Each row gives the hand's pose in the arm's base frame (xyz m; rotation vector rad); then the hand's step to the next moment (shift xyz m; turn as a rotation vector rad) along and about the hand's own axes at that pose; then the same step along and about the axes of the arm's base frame.
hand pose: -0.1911 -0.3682 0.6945 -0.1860 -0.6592 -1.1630
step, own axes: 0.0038 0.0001 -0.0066 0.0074 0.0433 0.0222
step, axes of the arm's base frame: 0.0035 -0.0060 -0.0031 0.0319 0.0220 0.0304
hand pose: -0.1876 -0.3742 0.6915 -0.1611 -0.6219 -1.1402
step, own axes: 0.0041 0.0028 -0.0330 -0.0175 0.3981 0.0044
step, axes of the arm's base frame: 0.0161 -0.0161 -0.0244 0.3458 0.1856 0.0690
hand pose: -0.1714 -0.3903 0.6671 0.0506 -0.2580 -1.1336
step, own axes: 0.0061 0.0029 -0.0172 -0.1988 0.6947 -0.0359
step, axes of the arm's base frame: 0.0089 -0.0058 -0.0151 0.5467 0.4714 0.0482
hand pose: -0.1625 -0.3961 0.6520 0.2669 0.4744 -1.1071
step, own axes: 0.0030 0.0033 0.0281 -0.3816 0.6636 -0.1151
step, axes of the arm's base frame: 0.0106 -0.0132 0.0229 0.4340 0.6372 0.0702
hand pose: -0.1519 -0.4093 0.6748 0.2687 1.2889 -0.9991
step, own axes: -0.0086 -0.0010 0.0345 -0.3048 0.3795 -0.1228
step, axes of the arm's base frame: 0.0229 -0.0198 0.0188 0.2145 0.4430 0.0988
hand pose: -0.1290 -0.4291 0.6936 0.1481 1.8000 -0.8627
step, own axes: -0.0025 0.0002 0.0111 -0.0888 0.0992 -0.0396
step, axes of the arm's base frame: 0.0097 -0.0060 0.0003 0.0540 0.1231 0.0348
